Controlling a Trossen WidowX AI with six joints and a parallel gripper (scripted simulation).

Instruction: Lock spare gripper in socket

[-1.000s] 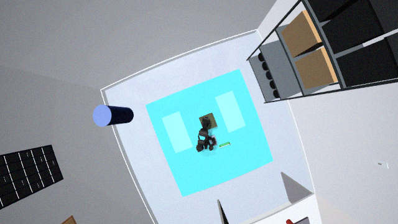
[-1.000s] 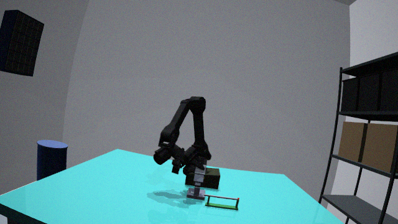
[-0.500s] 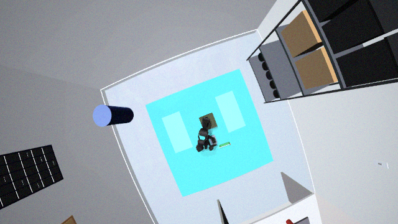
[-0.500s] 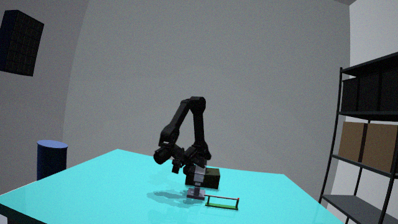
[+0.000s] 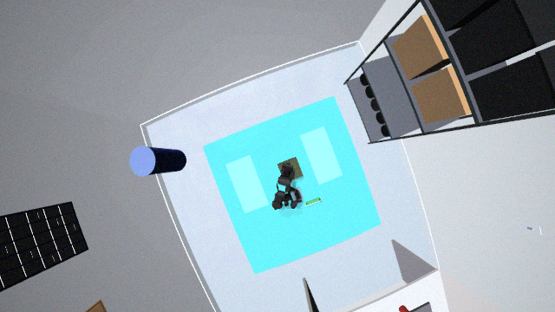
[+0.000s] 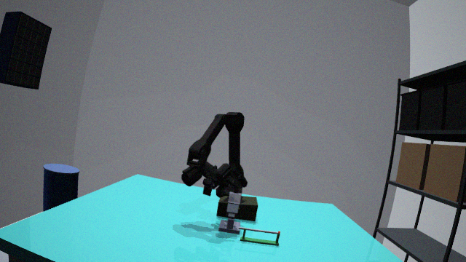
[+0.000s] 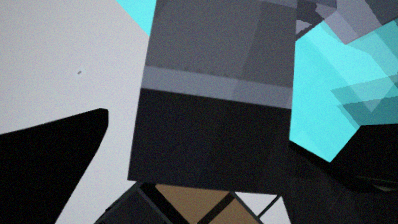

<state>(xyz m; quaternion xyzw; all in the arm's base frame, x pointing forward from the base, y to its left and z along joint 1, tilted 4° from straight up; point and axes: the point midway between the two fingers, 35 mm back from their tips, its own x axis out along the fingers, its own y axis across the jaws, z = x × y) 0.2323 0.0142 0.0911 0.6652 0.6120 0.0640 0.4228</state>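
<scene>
Right now the spare gripper is 3 cm below my gripper tip, 2 cm ahead of it and 1 cm to the right of it. Also, from my gripper tip: green stand: 12 cm below, 12 cm ahead, 11 cm to the left; then grey mount: 9 cm below, 4 cm ahead, 1 cm to the right.
</scene>
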